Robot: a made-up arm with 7 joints. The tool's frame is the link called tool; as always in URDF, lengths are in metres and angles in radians.
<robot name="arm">
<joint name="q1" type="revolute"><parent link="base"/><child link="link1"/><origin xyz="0.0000 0.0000 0.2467"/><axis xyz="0 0 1"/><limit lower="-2.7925" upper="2.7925"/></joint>
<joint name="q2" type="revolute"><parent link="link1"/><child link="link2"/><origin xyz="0.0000 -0.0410 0.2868"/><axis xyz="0 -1 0"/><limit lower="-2.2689" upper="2.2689"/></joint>
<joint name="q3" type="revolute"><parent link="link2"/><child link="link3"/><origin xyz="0.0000 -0.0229 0.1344"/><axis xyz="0 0 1"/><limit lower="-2.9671" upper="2.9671"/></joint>
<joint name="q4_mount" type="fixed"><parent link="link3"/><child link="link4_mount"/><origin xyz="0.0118 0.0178 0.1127"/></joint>
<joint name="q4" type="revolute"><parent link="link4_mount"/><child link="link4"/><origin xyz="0.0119 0.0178 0.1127"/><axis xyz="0 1 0"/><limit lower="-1.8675" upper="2.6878"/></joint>
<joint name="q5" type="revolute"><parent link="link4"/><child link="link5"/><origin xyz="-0.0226 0.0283 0.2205"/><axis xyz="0 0 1"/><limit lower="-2.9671" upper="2.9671"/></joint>
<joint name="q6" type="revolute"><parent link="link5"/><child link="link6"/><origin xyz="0.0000 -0.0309 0.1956"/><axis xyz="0 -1 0"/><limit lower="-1.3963" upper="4.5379"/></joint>
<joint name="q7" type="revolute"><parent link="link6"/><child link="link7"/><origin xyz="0.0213 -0.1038 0.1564"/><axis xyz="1 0 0"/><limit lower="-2.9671" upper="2.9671"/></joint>
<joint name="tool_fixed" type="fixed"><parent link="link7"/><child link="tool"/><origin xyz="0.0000 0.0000 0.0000" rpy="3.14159 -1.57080 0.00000"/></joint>
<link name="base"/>
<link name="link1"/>
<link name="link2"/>
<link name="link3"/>
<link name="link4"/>
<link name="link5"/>
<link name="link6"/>
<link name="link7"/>
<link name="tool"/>
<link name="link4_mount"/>
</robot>
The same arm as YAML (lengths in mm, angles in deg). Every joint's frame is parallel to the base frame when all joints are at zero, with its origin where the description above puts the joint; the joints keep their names.
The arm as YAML. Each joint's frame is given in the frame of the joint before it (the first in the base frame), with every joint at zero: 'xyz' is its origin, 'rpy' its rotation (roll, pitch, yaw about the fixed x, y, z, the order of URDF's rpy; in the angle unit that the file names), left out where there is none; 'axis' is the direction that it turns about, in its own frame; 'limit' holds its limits. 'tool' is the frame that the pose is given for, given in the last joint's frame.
units:
  length: mm
  angle: deg
joints:
  - name: q1
    type: revolute
    origin:
      xyz: [0.0, 0.0, 246.7]
    axis: [0.0, 0.0, 1.0]
    limit:
      lower: -160.0
      upper: 160.0
  - name: q2
    type: revolute
    origin:
      xyz: [0.0, -41.0, 286.8]
    axis: [0.0, -1.0, 0.0]
    limit:
      lower: -130.0
      upper: 130.0
  - name: q3
    type: revolute
    origin:
      xyz: [0.0, -22.9, 134.4]
    axis: [0.0, 0.0, 1.0]
    limit:
      lower: -170.0
      upper: 170.0
  - name: q4
    type: revolute
    origin:
      xyz: [23.7, 35.6, 225.4]
    axis: [0.0, 1.0, 0.0]
    limit:
      lower: -107.0
      upper: 154.0
  - name: q5
    type: revolute
    origin:
      xyz: [-22.6, 28.3, 220.5]
    axis: [0.0, 0.0, 1.0]
    limit:
      lower: -170.0
      upper: 170.0
  - name: q6
    type: revolute
    origin:
      xyz: [0.0, -30.9, 195.6]
    axis: [0.0, -1.0, 0.0]
    limit:
      lower: -80.0
      upper: 260.0
  - name: q7
    type: revolute
    origin:
      xyz: [21.3, -103.8, 156.4]
    axis: [1.0, 0.0, 0.0]
    limit:
      lower: -170.0
      upper: 170.0
tool:
  origin:
    xyz: [0.0, 0.0, 0.0]
    rpy: [180.0, -90.0, 0.0]

